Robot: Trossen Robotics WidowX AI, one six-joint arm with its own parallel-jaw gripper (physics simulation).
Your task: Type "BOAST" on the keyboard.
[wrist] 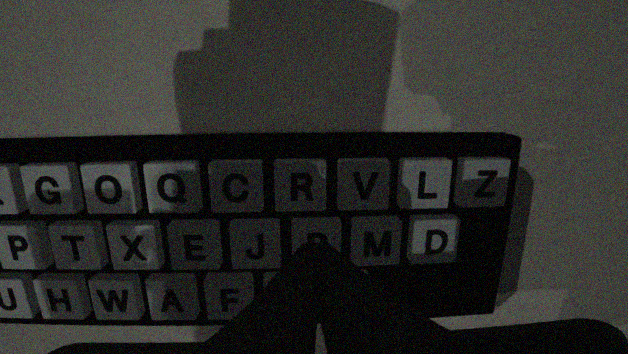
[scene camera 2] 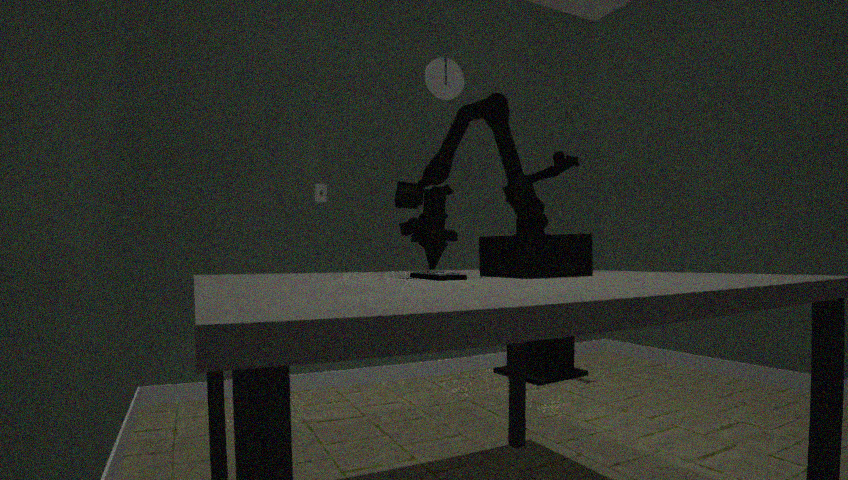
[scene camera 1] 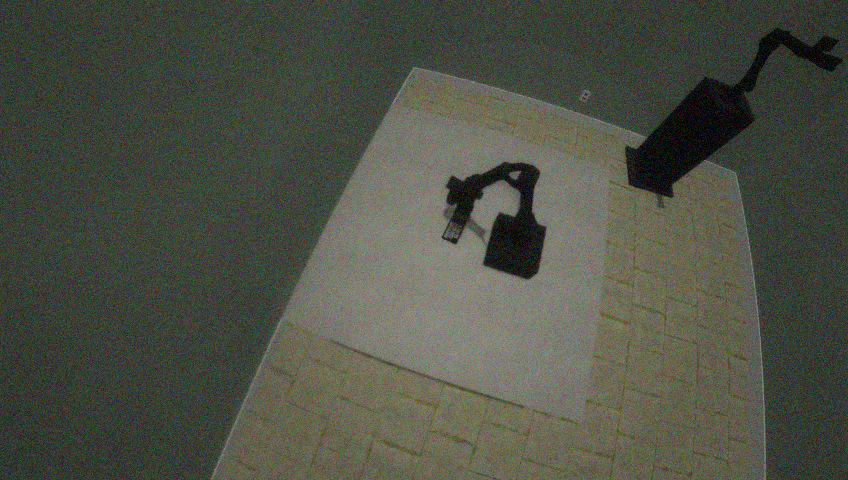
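Pixels of known places: gripper, fingertip midpoint: (wrist: 315,255) (scene camera 2: 431,269) (scene camera 1: 461,213); arm's base, link origin: (scene camera 2: 529,235) (scene camera 1: 521,235).
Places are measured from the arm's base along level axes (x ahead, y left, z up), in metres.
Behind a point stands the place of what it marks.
Note:
The keyboard (scene camera 1: 452,231) {x 0.290, y 0.014, z -0.094 m} (scene camera 2: 438,276) {x 0.329, y 0.050, z -0.102 m} (wrist: 350,145) {x 0.297, y -0.102, z -0.100 m} is a dark slab with grey letter keys, lying on the table. My gripper (scene camera 2: 433,267) {x 0.266, y -0.083, z -0.090 m} (wrist: 315,255) {x 0.266, y -0.083, z -0.090 m} is shut and empty, pointing down at the keyboard. In the wrist view its tips cover the lower part of the B key (wrist: 316,226) {x 0.274, y -0.086, z -0.095 m}, between the J and M keys; whether they touch it I cannot tell. The O key (wrist: 107,186) {x 0.301, y -0.022, z -0.095 m} is in the top row, the T key (wrist: 74,245) {x 0.284, y -0.003, z -0.095 m} in the middle row and the A key (wrist: 171,298) {x 0.258, y -0.030, z -0.095 m} in the bottom row. The S key does not show; my fingers hide part of the bottom row.
The white table (scene camera 1: 416,315) {x 0.353, y 0.414, z -0.111 m} (scene camera 2: 297,297) {x 0.742, y 0.341, z -0.111 m} carries the arm's dark box-shaped base (scene camera 1: 514,246) {x 0.024, y 0.057, z -0.002 m} (scene camera 2: 535,255) {x 0.102, y 0.131, z -0.055 m} beside the keyboard. Another dark arm stands on a tall pedestal (scene camera 1: 690,130) beyond the table. A round clock (scene camera 2: 437,77) hangs on the wall. The scene is dim, with arm shadows around the keyboard.

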